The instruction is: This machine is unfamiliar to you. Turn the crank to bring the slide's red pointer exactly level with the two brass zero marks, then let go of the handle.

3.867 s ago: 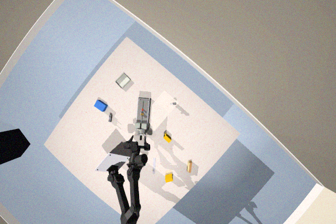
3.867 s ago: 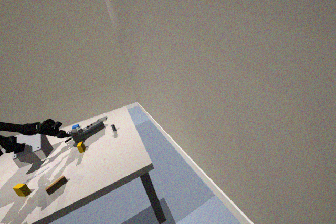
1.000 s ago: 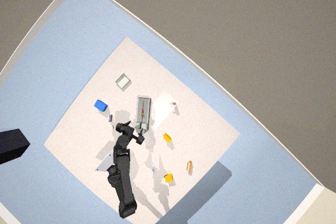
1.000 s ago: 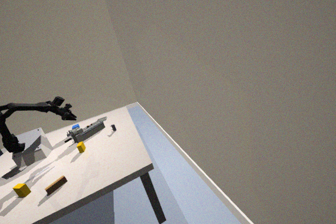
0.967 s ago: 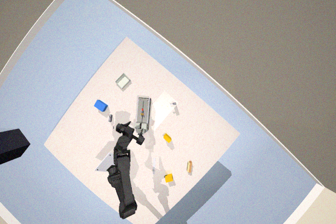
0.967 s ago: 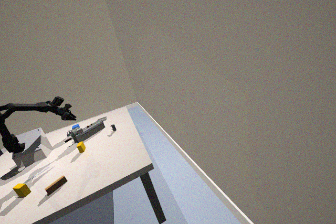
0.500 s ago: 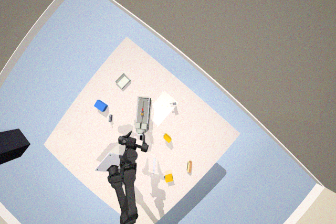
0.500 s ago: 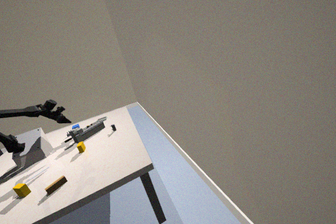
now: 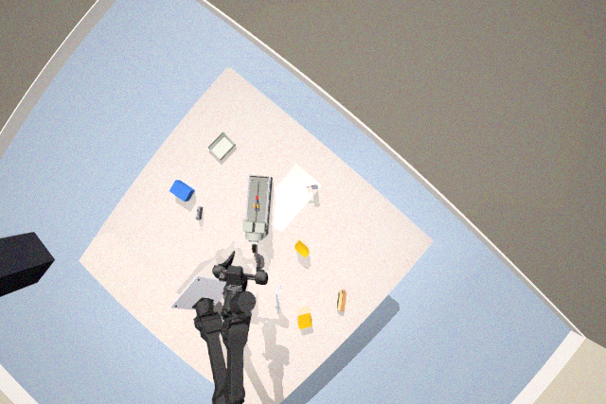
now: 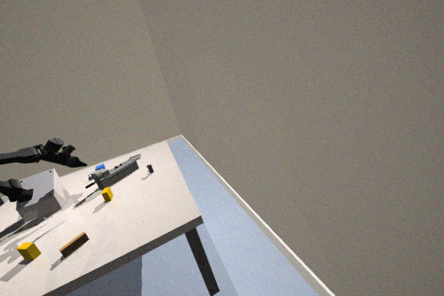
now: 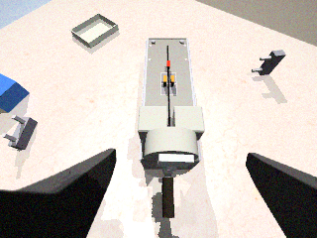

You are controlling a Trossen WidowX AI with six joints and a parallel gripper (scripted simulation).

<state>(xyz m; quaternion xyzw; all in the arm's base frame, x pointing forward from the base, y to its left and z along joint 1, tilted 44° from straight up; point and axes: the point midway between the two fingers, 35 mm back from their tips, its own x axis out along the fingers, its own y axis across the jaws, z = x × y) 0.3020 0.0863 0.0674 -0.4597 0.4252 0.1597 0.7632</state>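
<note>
Now: the crank 120 mm below my gripper tip and 10 mm behind it. Also, from my gripper tip: blue block 400 mm to the left, 180 mm below, 100 mm behind; then dark brown crank handle 140 mm below, 20 mm behind, 10 mm to the right; then red pointer 150 mm ahead, 130 mm to the left, 110 mm below.
</note>
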